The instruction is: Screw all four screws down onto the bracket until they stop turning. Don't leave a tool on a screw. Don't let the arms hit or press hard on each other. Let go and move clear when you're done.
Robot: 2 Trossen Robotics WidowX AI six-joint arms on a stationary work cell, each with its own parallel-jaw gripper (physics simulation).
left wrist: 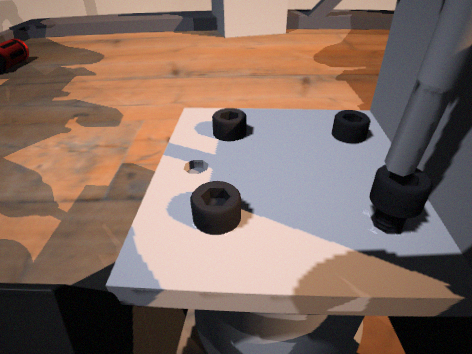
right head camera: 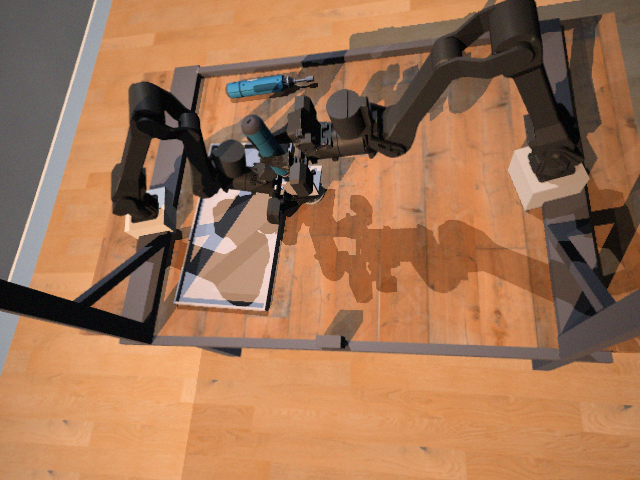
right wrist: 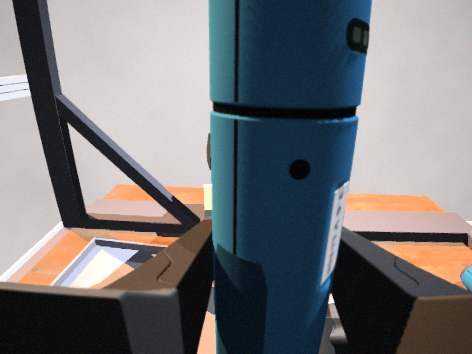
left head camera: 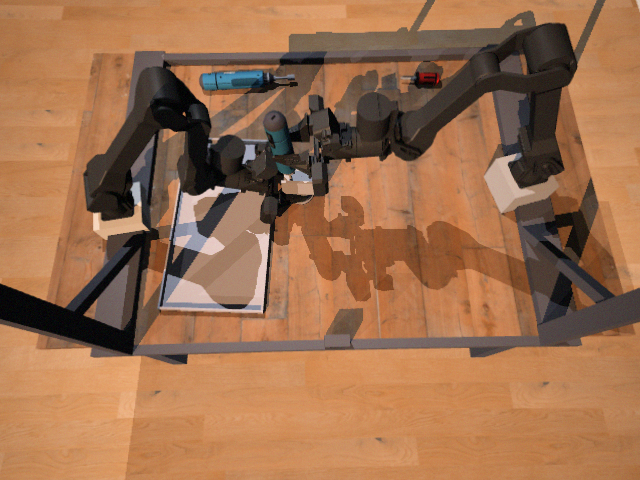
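The light bracket is held level by my left gripper, shut on it under its plate. In the left wrist view, the far-left screw, far-right screw and near-left screw have their heads down at the plate. The near-right screw stands raised and slightly tilted, with thread showing under its head. The bit of a blue screwdriver is at its socket. My right gripper is shut on that screwdriver's body, which stands nearly upright.
A second blue screwdriver lies at the back left. A small red screwdriver lies at the back right. A shallow tray lies beneath and in front of the left arm. The two grippers are very close together around the bracket.
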